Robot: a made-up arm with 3 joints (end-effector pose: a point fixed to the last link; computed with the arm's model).
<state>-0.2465 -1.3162 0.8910</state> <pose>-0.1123 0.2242 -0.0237 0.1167 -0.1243 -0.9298 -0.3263</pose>
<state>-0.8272 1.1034 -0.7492</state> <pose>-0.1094 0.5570 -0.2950 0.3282 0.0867 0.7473 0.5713</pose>
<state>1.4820 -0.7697 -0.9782</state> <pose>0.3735 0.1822 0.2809 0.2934 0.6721 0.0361 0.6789</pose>
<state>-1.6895 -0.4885 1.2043</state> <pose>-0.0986 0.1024 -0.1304 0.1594 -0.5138 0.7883 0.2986</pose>
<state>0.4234 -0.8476 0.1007</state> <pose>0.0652 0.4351 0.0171 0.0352 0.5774 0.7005 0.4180</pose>
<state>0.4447 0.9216 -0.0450</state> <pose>0.2862 0.1444 -0.3456 0.6519 0.4571 0.5993 -0.0838</pose>
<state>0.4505 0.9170 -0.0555</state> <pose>0.2881 0.1465 -0.3460 0.6505 0.4602 0.5990 -0.0791</pose>
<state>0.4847 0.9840 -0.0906</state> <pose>0.3010 0.1196 -0.3468 0.6675 0.4571 0.5799 -0.0963</pose>
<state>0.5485 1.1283 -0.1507</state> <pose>0.3198 0.0584 -0.3436 0.7009 0.4429 0.5416 -0.1388</pose>
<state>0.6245 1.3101 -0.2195</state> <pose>0.3308 -0.0215 -0.3308 0.7360 0.4169 0.4959 -0.1962</pose>
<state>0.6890 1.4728 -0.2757</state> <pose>0.3290 -0.0928 -0.3110 0.7604 0.3870 0.4576 -0.2503</pose>
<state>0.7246 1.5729 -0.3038</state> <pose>0.3222 -0.1348 -0.2947 0.7719 0.3652 0.4351 -0.2855</pose>
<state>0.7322 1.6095 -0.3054</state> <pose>0.3179 -0.1489 -0.2874 0.7753 0.3556 0.4270 -0.3002</pose>
